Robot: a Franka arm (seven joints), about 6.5 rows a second.
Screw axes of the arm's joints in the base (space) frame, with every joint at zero. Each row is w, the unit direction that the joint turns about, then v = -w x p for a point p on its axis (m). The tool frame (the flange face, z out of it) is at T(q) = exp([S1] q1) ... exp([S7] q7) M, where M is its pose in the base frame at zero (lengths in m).
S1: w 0 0 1 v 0 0 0
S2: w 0 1 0 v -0.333 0 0
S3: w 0 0 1 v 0 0 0
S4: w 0 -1 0 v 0.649 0 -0.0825
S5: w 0 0 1 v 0 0 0
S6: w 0 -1 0 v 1.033 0 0
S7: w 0 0 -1 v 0 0.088 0
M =
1 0 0 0.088
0 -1 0 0
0 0 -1 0.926
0 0 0 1
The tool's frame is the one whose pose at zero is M.
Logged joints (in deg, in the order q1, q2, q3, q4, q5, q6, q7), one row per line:
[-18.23 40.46 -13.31 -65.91 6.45 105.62 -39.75]
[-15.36 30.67 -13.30 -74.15 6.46 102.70 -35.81]
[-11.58 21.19 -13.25 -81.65 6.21 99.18 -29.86]
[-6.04 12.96 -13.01 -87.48 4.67 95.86 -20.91]
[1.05 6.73 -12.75 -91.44 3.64 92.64 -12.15]
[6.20 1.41 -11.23 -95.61 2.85 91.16 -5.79]
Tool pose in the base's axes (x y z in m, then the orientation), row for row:
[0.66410 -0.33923 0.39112 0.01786 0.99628 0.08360 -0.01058]
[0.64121 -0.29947 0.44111 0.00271 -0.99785 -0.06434 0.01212]
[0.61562 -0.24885 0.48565 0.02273 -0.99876 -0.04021 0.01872]
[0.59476 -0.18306 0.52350 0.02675 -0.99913 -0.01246 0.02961]
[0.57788 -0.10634 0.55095 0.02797 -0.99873 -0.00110 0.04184]
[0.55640 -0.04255 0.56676 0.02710 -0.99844 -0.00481 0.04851]
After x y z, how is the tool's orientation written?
As a quaternion, w x y z.
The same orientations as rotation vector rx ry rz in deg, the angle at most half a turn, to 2 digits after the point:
[177.32 14.88 -1.88]
[-179.30 -11.56 2.18]
[-177.22 -7.13 3.32]
[-176.84 -2.21 5.24]
[-176.64 -0.19 7.40]
[-176.68 -0.85 8.58]

